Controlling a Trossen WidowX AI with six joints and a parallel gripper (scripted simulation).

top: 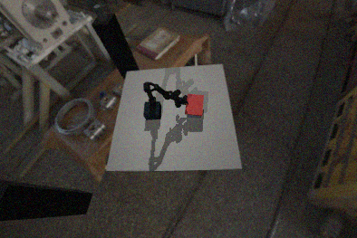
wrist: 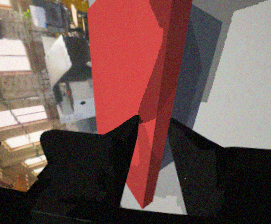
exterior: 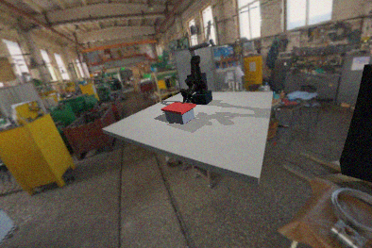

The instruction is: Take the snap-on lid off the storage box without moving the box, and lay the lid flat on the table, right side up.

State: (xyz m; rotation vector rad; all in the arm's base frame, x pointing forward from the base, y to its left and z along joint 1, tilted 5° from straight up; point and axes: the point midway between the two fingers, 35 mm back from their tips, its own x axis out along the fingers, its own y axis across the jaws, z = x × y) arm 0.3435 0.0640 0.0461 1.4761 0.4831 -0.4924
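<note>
The lid is 80 mm ahead of my gripper tip. Also, from my gripper tip: grey storage box: 80 mm ahead, 50 mm below.
</note>
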